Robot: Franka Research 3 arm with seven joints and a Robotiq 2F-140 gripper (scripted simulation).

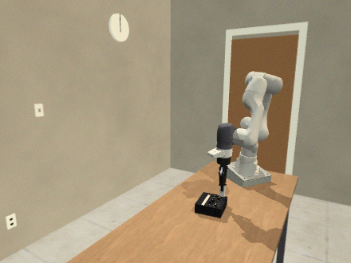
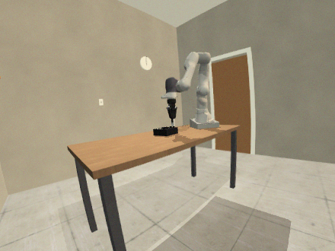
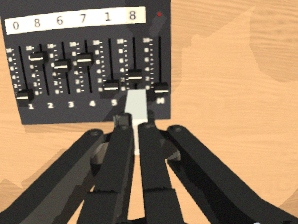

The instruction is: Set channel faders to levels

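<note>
Right now my hand is 4 cm above the master fader cap, 2 cm to the left of it and 2 cm past it.
</note>
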